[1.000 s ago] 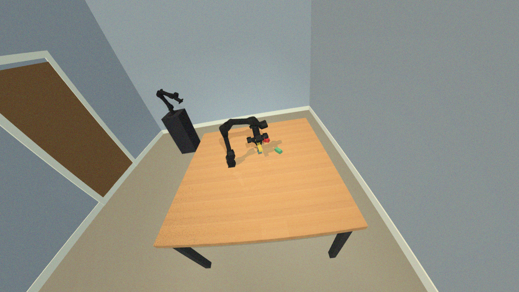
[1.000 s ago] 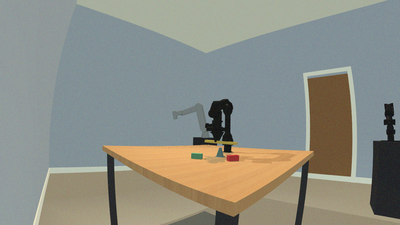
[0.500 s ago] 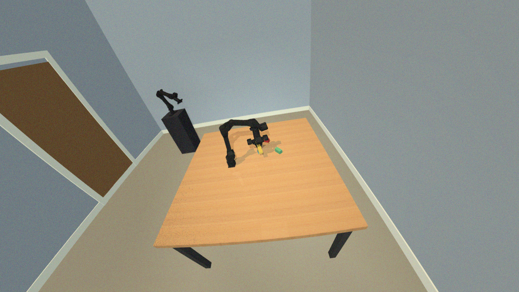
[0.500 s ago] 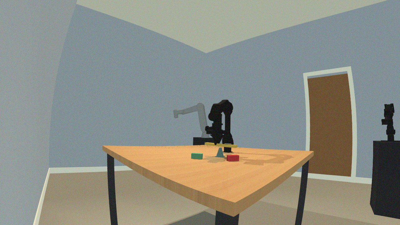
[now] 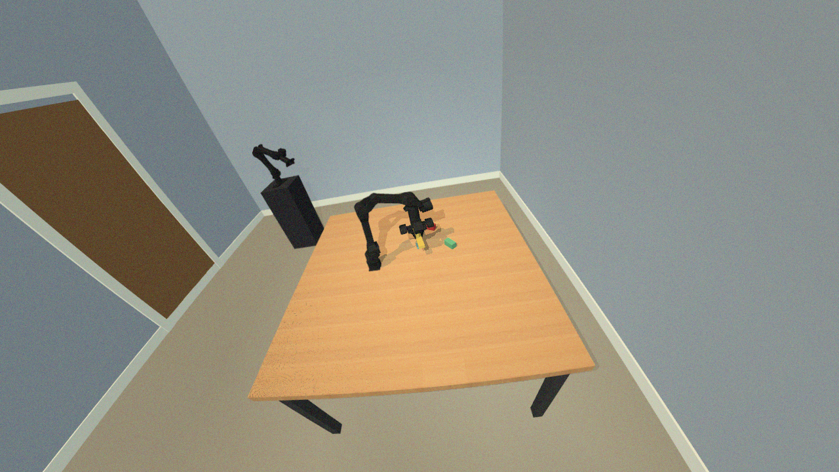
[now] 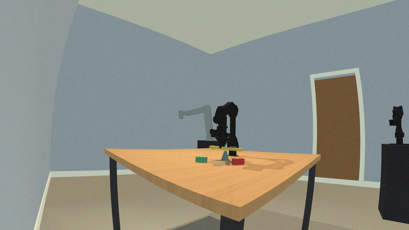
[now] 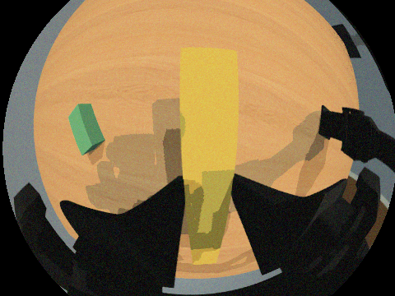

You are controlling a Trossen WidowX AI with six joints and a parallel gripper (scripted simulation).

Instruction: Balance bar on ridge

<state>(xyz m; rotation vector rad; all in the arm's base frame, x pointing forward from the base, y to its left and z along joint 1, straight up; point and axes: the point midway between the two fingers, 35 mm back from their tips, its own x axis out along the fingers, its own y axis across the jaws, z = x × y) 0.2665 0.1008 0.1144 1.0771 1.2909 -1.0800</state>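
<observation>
The yellow bar is 1 cm behind my gripper tip and 3 cm to the left of it. From my gripper tip the other things lie so: red block 7 cm ahead, 18 cm to the left, 6 cm below; then green block 17 cm ahead, 1 cm to the right, 6 cm below.
</observation>
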